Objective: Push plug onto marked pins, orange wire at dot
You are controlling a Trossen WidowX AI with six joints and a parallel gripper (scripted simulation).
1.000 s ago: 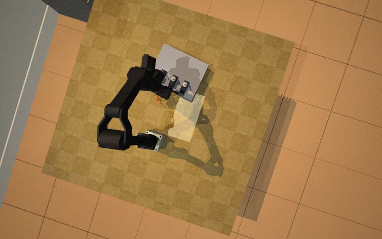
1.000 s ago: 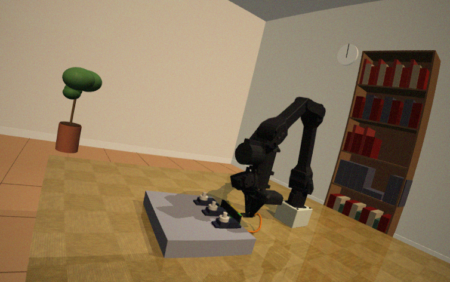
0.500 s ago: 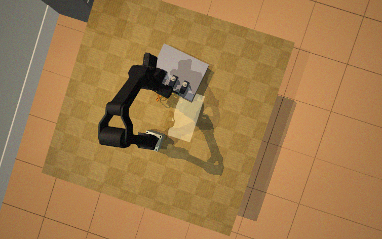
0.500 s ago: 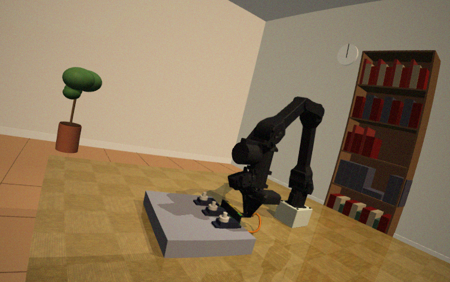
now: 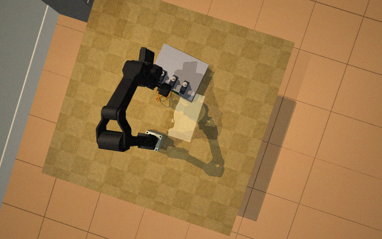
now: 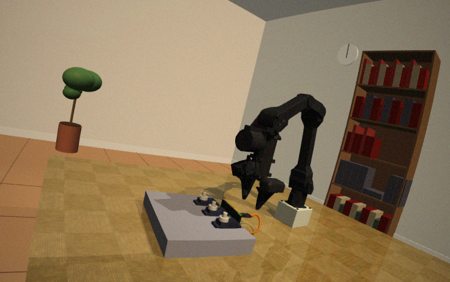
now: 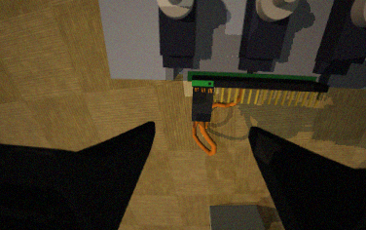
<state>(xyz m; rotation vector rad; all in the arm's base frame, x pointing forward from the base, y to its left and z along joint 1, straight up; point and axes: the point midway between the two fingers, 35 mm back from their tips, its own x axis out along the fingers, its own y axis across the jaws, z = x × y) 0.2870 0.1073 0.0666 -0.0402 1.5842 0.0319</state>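
Now: gripper tip 30 mm short of the green band and 30 mm above it. Round my gripper tip: grey holder 190 mm ahead, 40 mm to the right, 80 mm below.
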